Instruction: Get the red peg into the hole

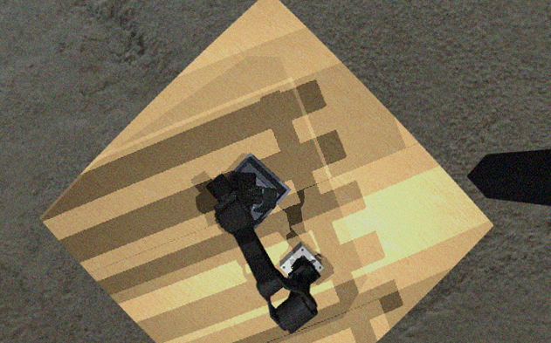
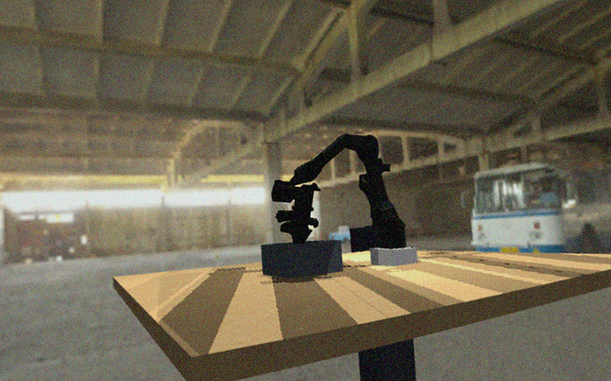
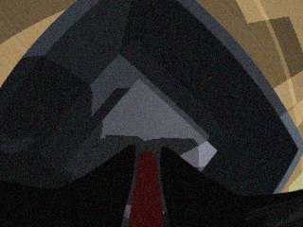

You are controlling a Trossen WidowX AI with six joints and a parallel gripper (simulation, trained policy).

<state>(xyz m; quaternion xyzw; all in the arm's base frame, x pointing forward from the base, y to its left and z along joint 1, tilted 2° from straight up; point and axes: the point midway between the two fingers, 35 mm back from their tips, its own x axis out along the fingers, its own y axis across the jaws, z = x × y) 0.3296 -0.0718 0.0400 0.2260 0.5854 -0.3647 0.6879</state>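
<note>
My gripper tip is 10 mm to the right of the red peg, 10 mm below it and 10 mm past it. The rest, counted from my gripper tip: pale plate: 30 mm below, 10 mm to the left, 10 mm behind; dark box: 40 mm below, 10 mm to the left, 10 mm behind.
</note>
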